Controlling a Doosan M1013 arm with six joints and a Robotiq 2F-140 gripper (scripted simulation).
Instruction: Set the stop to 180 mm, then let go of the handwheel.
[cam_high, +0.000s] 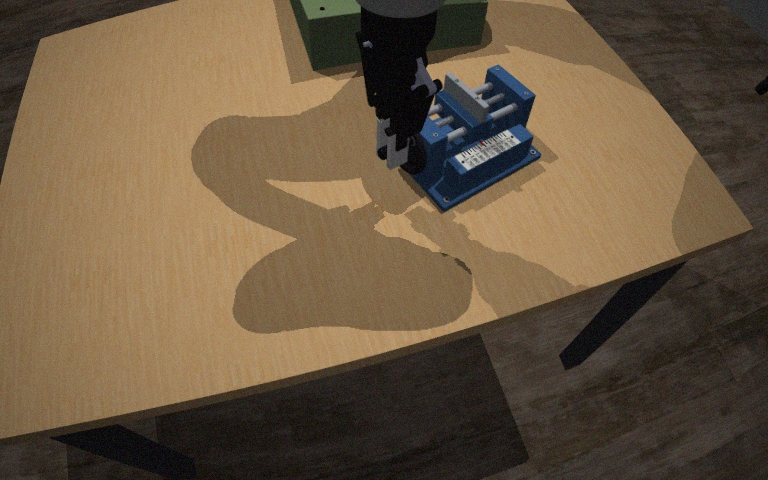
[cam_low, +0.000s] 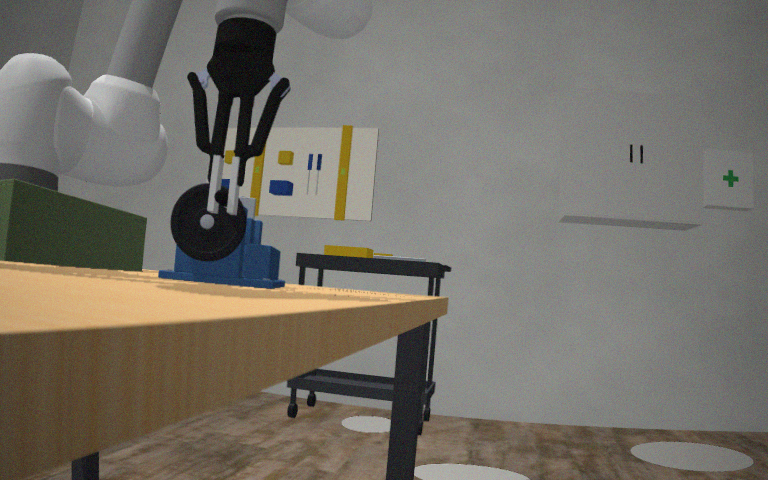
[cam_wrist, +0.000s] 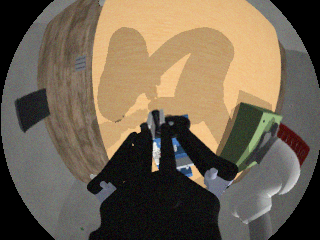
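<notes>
The stop plate lies 140 mm to the left of my hand, 40 mm behind it and 30 mm below it. The rest, counted from my hand: handwheel 20 mm to the left, 20 mm below, 10 mm behind.
</notes>
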